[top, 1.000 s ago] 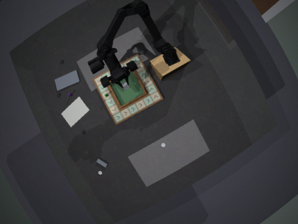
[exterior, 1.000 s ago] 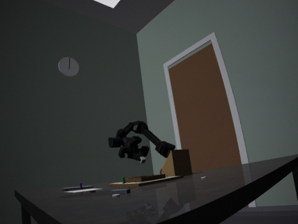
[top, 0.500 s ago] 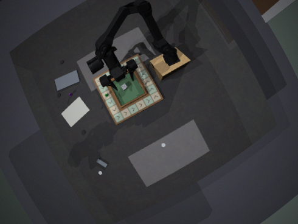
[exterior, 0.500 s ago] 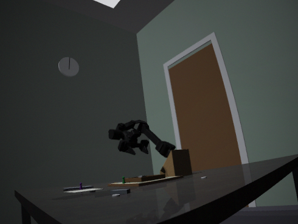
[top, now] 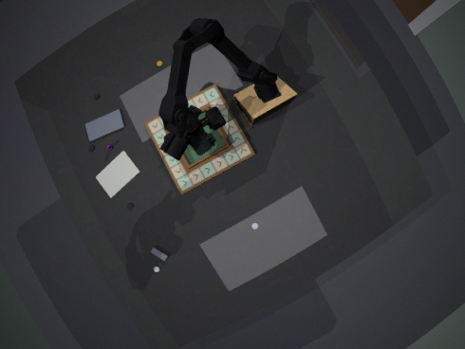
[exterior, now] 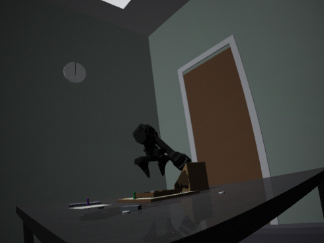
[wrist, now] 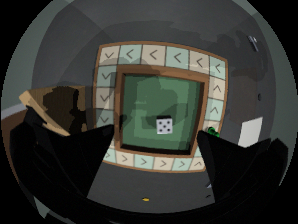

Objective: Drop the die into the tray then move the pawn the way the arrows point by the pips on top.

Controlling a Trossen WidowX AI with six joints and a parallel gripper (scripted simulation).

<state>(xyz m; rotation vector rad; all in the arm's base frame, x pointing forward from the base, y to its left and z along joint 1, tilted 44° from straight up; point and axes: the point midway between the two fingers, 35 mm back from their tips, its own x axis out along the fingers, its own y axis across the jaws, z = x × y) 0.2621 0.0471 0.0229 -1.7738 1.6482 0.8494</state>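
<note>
Now: the green pawn 12 cm ahead of my gripper tip, 2 cm to the right of it and 8 cm below it. Also, from my gripper tip: green dice tray (1 cm ahead, 10 cm below); white die (1 cm ahead, 2 cm to the right, 8 cm below); yellow disc (2 cm ahead, 33 cm to the right, 10 cm below).
</note>
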